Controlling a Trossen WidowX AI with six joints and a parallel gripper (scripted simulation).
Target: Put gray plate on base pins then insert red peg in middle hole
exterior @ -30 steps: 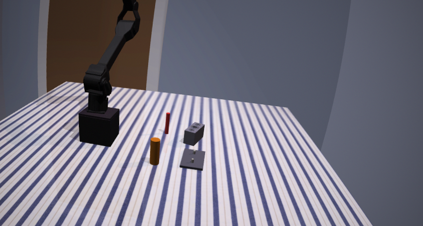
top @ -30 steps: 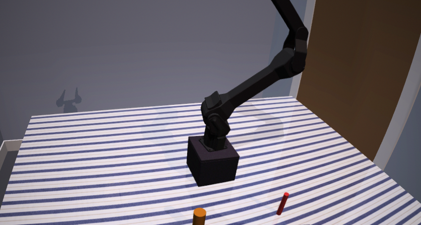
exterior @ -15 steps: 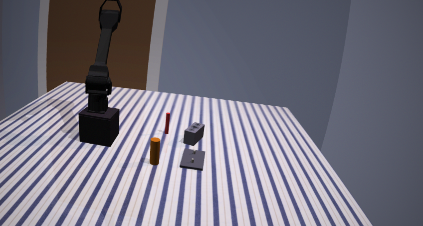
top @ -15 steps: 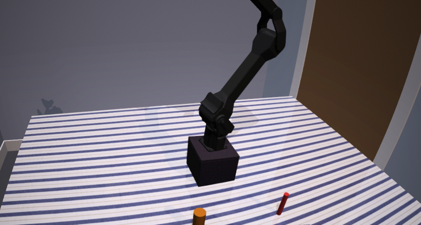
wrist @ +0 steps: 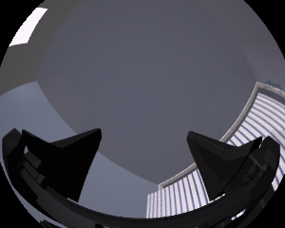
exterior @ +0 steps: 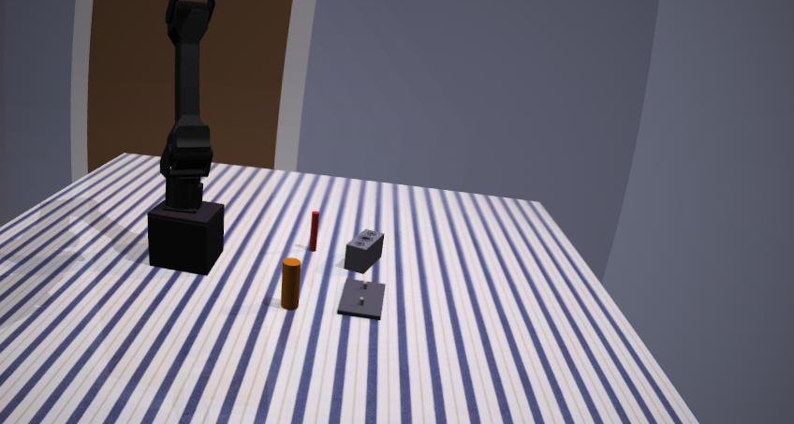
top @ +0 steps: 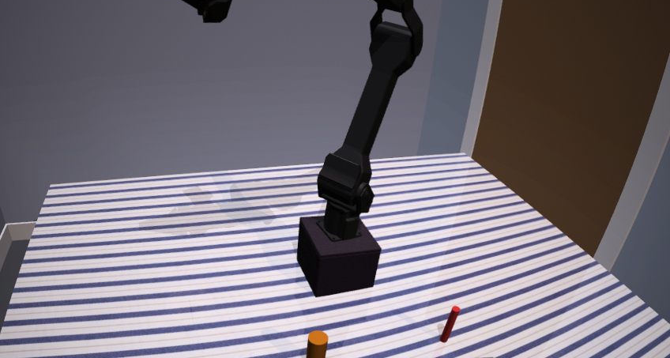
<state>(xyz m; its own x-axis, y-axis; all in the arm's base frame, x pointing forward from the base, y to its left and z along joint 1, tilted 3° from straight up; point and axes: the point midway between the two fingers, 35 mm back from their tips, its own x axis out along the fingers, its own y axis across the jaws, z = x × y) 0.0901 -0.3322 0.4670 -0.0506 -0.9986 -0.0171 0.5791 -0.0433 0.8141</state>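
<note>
Now: the gray plate 550 mm below my gripper tip, 370 mm to the left of it and 250 mm ahead of it. The rest, counted from my gripper tip: red peg (540 mm below, 420 mm to the left, 150 mm ahead); orange cylinder (540 mm below, 190 mm to the left, 110 mm ahead); flat base (570 mm below, 230 mm ahead, 220 mm to the left).
</note>
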